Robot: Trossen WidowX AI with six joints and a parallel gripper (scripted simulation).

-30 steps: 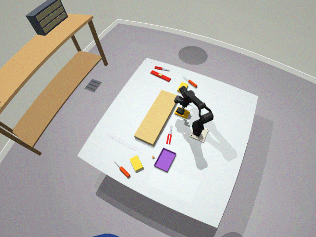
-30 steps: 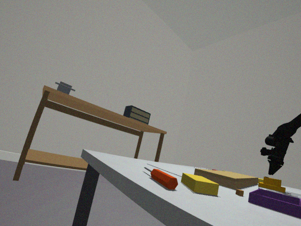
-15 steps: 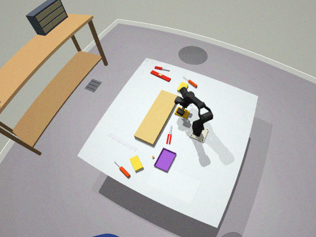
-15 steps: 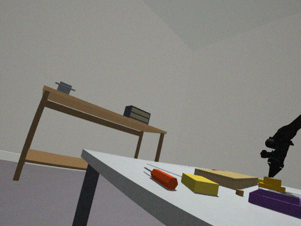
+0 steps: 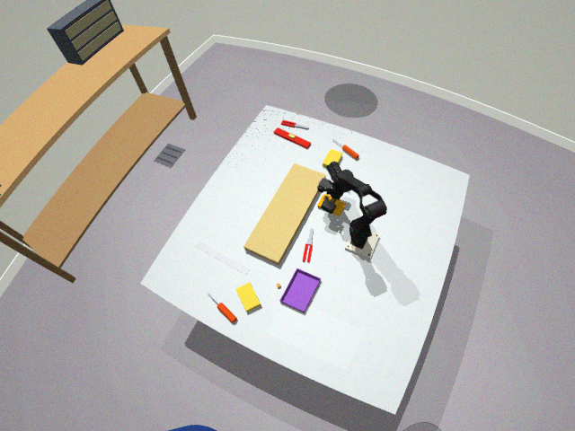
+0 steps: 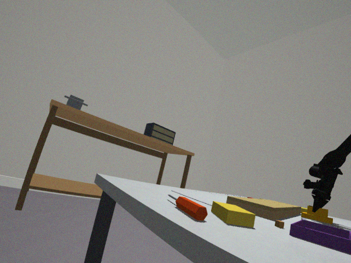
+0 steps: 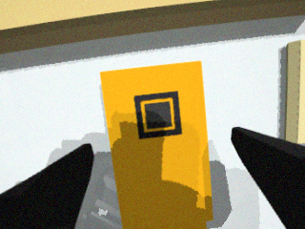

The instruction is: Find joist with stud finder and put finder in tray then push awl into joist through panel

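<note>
Now: gripper tip 1 cm below the stud finder. Also, from my gripper tip: purple tray (8 cm behind, 45 cm to the left, 2 cm below); brown cube (2 cm ahead, 47 cm to the left, 3 cm below); awl (1 cm behind, 11 cm to the right, 3 cm below).
</note>
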